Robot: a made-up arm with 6 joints. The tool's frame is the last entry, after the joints. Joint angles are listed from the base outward. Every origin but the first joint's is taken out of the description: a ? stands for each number. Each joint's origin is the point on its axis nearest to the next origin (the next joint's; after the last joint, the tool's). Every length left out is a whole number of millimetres.
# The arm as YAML. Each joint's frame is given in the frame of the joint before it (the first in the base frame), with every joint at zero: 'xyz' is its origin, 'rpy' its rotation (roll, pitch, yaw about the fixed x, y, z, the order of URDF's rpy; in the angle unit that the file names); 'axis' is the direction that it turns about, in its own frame. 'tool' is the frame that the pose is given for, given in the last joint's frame.
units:
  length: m
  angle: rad
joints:
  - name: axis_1
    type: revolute
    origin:
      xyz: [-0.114, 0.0, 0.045]
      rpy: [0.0, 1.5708, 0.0]
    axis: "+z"
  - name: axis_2
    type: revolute
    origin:
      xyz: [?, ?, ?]
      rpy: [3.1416, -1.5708, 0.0]
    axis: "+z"
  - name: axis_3
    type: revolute
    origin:
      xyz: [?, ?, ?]
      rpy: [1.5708, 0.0, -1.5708]
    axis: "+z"
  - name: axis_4
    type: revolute
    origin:
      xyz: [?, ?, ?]
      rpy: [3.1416, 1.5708, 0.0]
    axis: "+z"
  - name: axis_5
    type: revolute
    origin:
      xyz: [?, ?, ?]
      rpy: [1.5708, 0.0, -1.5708]
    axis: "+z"
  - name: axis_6
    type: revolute
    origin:
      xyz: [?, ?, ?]
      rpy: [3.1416, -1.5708, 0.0]
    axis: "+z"
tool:
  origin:
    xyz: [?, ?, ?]
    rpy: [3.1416, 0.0, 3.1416]
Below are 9 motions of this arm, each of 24 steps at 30 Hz.
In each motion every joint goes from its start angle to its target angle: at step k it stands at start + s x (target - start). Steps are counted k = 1, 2, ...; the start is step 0. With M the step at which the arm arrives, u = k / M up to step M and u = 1 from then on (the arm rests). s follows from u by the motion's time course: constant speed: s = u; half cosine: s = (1 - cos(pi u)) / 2; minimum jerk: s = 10 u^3 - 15 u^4 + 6 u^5.
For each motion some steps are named. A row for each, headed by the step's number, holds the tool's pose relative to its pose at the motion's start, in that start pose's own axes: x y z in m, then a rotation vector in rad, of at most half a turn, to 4 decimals.
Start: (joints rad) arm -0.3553 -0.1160 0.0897 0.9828 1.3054 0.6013
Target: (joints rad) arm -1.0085 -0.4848 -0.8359 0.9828 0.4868 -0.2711
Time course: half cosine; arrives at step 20
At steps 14, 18, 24:
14: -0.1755 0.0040 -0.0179 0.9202 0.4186 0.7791
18: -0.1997 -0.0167 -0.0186 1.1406 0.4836 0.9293
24: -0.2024 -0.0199 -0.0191 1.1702 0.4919 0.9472

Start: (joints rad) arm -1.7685 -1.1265 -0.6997 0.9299 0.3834 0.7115
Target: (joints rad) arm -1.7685 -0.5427 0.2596 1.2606 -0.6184 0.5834
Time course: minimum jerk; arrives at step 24
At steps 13, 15, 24:
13: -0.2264 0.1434 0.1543 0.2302 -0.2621 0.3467
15: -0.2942 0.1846 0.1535 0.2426 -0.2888 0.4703
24: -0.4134 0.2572 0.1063 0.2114 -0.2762 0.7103

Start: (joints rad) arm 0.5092 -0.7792 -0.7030 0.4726 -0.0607 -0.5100
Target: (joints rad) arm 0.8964 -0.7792 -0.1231 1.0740 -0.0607 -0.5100
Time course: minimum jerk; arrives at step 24
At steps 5, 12, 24:
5: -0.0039 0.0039 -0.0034 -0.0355 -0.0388 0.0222
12: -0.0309 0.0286 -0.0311 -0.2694 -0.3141 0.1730
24: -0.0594 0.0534 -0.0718 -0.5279 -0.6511 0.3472

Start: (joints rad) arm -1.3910 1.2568 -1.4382 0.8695 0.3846 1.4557
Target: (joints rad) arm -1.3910 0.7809 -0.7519 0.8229 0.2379 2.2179
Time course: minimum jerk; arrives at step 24
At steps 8, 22, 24:
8: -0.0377 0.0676 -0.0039 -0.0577 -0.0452 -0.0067
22: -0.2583 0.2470 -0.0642 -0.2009 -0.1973 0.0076
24: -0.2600 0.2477 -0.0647 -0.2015 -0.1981 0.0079

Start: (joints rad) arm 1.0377 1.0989 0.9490 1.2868 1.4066 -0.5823
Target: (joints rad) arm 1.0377 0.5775 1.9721 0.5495 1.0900 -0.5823
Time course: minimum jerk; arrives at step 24
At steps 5, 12, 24:
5: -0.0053 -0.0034 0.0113 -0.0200 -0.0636 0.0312
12: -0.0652 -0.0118 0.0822 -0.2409 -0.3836 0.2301
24: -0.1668 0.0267 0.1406 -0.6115 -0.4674 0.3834

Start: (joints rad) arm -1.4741 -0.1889 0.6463 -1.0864 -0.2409 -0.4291
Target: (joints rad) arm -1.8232 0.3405 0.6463 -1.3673 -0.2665 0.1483
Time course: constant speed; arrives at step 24
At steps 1, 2, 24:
1: 0.0110 0.0028 0.0040 0.0167 0.0161 -0.0500
2: 0.0219 0.0049 0.0076 0.0332 0.0321 -0.1001
24: 0.1812 -0.0705 -0.0042 0.3912 0.3969 -1.1732

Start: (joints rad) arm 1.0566 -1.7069 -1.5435 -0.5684 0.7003 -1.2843
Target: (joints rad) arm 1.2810 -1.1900 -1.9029 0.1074 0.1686 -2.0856
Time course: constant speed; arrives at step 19
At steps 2, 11, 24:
2: -0.0191 0.0170 -0.0559 -0.1003 -0.1018 0.0354
11: -0.0511 -0.0256 -0.3650 -0.6761 -0.4732 0.2738
24: 0.0064 -0.2610 -0.5836 -1.3310 -0.6400 0.5326

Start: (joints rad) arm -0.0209 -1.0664 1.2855 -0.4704 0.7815 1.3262
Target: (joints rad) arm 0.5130 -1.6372 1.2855 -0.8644 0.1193 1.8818
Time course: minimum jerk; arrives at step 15
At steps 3, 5, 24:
3: 0.0065 -0.0132 -0.0186 0.0195 0.0561 -0.0496
5: 0.0167 -0.0478 -0.0725 0.0642 0.2039 -0.1799
24: -0.1284 -0.1766 -0.4003 0.1563 0.9911 -0.8273

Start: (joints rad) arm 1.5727 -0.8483 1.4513 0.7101 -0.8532 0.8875
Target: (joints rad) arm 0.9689 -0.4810 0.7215 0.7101 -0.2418 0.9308
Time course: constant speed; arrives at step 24
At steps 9, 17, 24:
9: 0.1002 -0.0343 -0.0183 -0.1506 0.0355 -0.1194
17: 0.1823 -0.0721 -0.0436 -0.3273 0.0321 -0.2294
24: 0.2437 -0.1091 -0.0618 -0.5086 -0.0015 -0.3203

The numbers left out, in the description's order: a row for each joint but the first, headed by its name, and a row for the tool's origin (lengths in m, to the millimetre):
axis_2: -0.004 -0.089 0.0
axis_3: -0.094 -0.02 0.0
axis_4: -0.048 -0.234 0.0
axis_5: 0.061 0.021 0.0
axis_6: 0.005 0.249 0.0
tool: -0.06 0.319 0.0

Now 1 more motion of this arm.
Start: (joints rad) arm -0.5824 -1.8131 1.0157 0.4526 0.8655 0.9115
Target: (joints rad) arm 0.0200 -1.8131 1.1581 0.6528 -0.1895 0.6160
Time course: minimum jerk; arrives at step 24
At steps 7, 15, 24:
7: -0.0214 -0.0252 0.0176 0.0704 0.0551 -0.0433
15: -0.1277 -0.0756 0.1066 0.4157 0.1356 -0.1449
24: -0.1881 -0.0769 0.1551 0.6025 0.1058 -0.1470

